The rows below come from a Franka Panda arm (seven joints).
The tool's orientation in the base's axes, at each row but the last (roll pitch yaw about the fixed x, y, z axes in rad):
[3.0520 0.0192 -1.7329]
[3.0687 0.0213 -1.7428]
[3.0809 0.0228 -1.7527]
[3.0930 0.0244 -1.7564]
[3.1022 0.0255 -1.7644]
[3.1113 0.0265 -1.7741]
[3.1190 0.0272 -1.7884]
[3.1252 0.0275 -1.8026]
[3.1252 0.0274 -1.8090]
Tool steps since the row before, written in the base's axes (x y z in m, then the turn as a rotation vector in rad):
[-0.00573 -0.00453 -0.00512 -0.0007 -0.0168 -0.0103]
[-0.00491 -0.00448 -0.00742 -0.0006 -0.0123 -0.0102]
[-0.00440 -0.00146 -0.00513 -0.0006 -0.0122 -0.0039]
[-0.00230 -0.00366 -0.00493 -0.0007 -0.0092 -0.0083]
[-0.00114 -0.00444 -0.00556 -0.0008 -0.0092 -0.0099]
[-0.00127 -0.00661 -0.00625 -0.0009 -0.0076 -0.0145]
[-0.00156 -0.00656 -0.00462 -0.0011 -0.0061 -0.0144]
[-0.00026 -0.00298 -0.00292 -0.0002 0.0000 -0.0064]
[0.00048 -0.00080 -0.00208 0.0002 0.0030 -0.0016]
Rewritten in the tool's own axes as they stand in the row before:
[0.00549 0.00446 0.00544 0.0169 -0.0029 0.0098]
[0.00541 0.00353 0.00758 0.0124 -0.0022 0.0098]
[0.00235 0.00375 0.00531 0.0122 -0.0018 0.0035]
[0.00414 0.00135 0.00490 0.0094 -0.0014 0.0080]
[0.00472 0.00005 0.00545 0.0094 -0.0014 0.0096]
[0.00689 -0.00027 0.00606 0.0080 -0.0011 0.0143]
[0.00687 0.00001 0.00444 0.0066 -0.0006 0.0142]
[0.00304 -0.00048 0.00283 0.0002 0.0001 0.0064]
[0.00072 -0.00069 0.00205 -0.0029 0.0005 0.0017]

